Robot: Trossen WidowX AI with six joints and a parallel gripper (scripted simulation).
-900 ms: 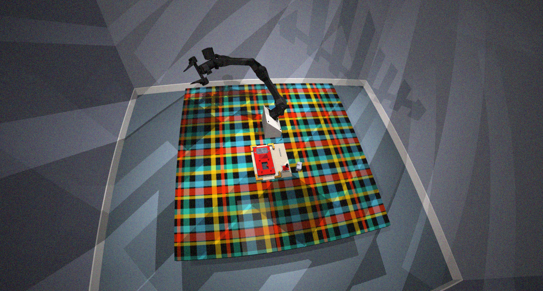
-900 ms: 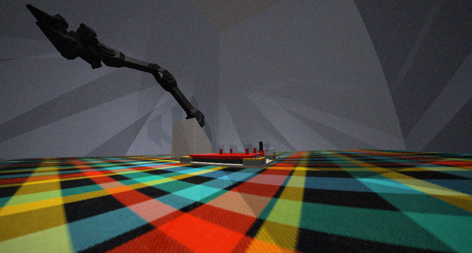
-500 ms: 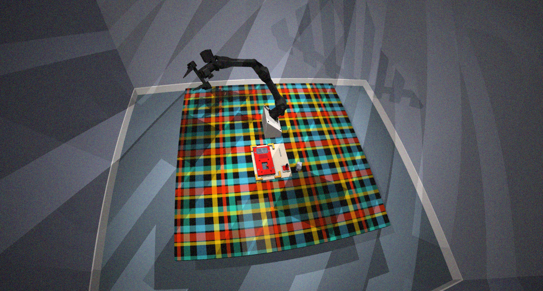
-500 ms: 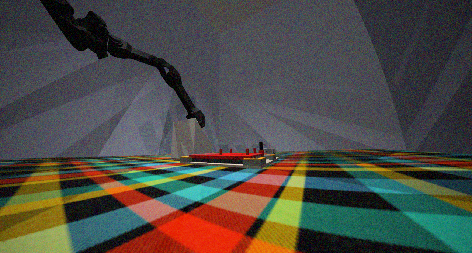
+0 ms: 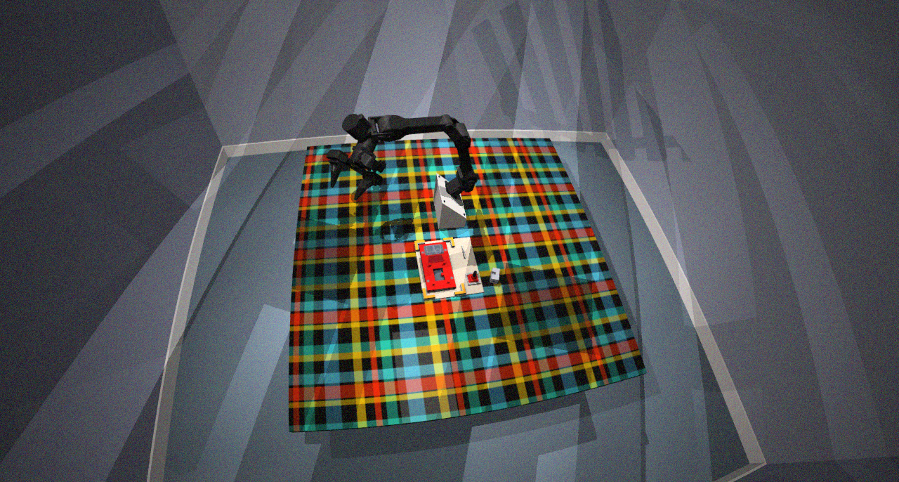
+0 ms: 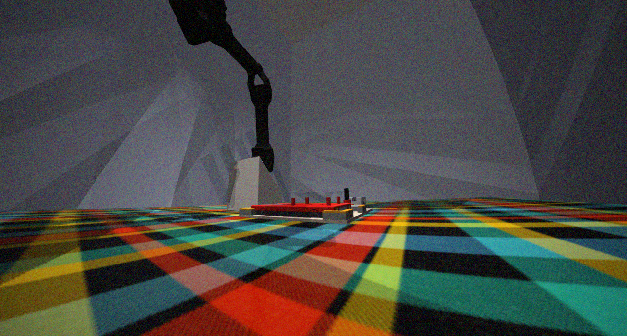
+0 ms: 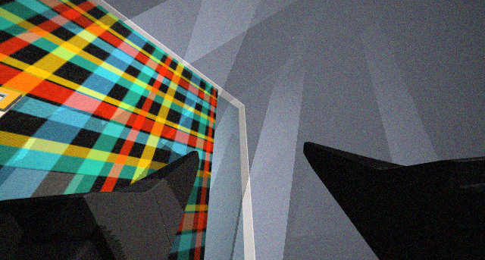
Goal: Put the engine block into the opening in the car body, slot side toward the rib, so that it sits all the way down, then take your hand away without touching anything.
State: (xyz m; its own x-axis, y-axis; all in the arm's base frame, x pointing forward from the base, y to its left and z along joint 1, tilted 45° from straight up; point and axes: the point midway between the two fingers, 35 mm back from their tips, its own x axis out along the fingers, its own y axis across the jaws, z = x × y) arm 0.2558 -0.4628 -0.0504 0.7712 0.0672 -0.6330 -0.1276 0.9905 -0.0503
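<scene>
My gripper tip is now 52 cm to the right of the engine block, 39 cm above it and 8 cm short of it.
</scene>
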